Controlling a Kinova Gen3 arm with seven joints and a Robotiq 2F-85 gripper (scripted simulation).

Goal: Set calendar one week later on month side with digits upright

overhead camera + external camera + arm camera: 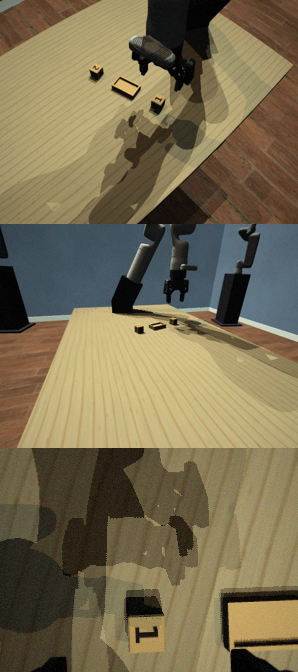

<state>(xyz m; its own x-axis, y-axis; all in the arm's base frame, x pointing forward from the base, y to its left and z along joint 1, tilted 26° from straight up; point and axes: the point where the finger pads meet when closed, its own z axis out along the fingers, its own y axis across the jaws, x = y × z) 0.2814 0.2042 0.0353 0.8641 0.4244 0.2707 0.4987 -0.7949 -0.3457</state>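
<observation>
My gripper is now 110 mm short of the cube, 190 mm to the left of it and 100 mm above it. Round my hand: wooden tray: 50 mm ahead, 90 mm to the right, 110 mm below.
</observation>
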